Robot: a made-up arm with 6 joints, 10 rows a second.
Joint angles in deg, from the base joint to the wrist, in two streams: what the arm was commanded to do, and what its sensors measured. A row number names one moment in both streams.
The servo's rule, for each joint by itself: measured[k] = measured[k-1] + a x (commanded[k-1-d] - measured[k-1]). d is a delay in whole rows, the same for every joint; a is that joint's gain. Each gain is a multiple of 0.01, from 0.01 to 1. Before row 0 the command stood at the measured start. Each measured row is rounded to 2 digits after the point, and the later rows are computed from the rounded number. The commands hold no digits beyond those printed.
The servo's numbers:
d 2
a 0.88 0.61 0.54 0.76 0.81 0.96
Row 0, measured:
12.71, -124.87, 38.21, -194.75, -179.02, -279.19
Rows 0 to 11, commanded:
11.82, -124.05, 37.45, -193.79, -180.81, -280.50
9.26, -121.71, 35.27, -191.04, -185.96, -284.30
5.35, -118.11, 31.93, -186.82, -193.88, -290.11
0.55, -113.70, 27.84, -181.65, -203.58, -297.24
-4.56, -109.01, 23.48, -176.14, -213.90, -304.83
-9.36, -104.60, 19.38, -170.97, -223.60, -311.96
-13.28, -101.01, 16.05, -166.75, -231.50, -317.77
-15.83, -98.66, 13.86, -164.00, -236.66, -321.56
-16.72, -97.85, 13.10, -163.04, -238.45, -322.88
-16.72, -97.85, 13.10, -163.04, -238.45, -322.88
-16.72, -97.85, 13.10, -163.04, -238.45, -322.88
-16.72, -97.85, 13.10, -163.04, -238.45, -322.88
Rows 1 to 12, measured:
12.71, -124.87, 38.21, -194.75, -179.02, -279.19
12.71, -124.87, 38.21, -194.75, -179.02, -279.19
11.93, -124.37, 37.80, -194.02, -180.47, -280.45
9.58, -122.75, 36.43, -191.76, -184.92, -284.15
5.86, -119.92, 34.00, -188.01, -192.18, -289.87
1.19, -116.13, 30.67, -183.18, -201.41, -296.95
-3.87, -111.79, 26.79, -177.83, -211.53, -304.51
-8.70, -107.40, 22.79, -172.62, -221.31, -311.66
-12.73, -103.50, 19.15, -168.16, -229.56, -317.53
-15.46, -100.55, 16.29, -165.00, -235.31, -321.40
-16.57, -98.90, 14.57, -163.51, -237.85, -322.82
-16.70, -98.26, 13.78, -163.15, -238.34, -322.88

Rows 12 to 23, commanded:
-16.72, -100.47, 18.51, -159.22, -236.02, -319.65
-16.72, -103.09, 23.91, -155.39, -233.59, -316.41
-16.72, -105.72, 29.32, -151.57, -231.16, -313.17
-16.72, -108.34, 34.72, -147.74, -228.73, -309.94
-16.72, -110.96, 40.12, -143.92, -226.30, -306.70
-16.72, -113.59, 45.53, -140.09, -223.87, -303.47
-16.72, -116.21, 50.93, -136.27, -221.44, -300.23
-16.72, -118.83, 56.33, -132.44, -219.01, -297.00
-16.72, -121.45, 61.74, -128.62, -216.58, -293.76
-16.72, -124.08, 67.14, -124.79, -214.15, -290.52
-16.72, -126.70, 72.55, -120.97, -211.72, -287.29
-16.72, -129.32, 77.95, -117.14, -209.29, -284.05
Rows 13 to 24, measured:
-16.72, -98.01, 13.41, -163.07, -238.43, -322.88
-16.72, -97.91, 13.24, -163.05, -238.45, -322.88
-16.72, -99.47, 16.09, -160.14, -236.48, -319.78
-16.72, -101.68, 20.31, -156.53, -234.14, -316.54
-16.72, -104.14, 25.18, -152.76, -231.73, -313.30
-16.72, -106.70, 30.33, -148.94, -229.30, -310.07
-16.72, -109.30, 35.62, -145.12, -226.87, -306.83
-16.72, -111.92, 40.97, -141.30, -224.44, -303.60
-16.72, -114.54, 46.35, -137.48, -222.01, -300.36
-16.72, -117.16, 51.74, -133.65, -219.58, -297.13
-16.72, -119.78, 57.14, -129.83, -217.15, -293.89
-16.72, -122.40, 62.54, -126.00, -214.72, -290.65

